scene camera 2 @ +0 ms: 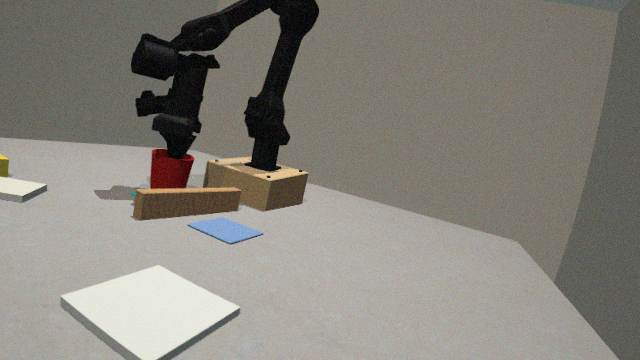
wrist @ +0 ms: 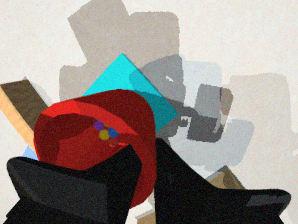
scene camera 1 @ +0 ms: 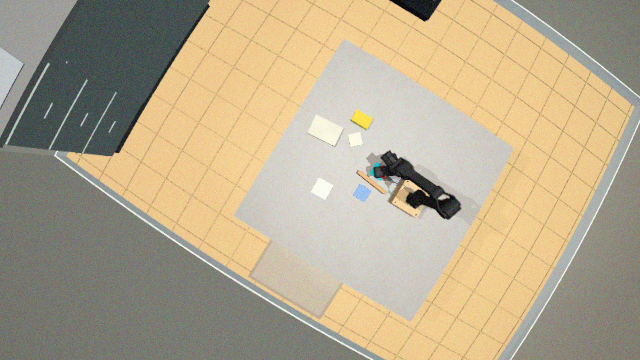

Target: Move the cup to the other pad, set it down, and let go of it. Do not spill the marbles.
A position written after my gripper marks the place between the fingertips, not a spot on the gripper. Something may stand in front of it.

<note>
I see my gripper (scene camera 2: 172, 170), a red cup (scene camera 2: 168, 173), a white slab (scene camera 2: 154, 306) and a cyan pad (wrist: 122, 73).
The red cup shows as well in the wrist view (wrist: 64, 134). My gripper shows as well in the wrist view (wrist: 150, 142).
</note>
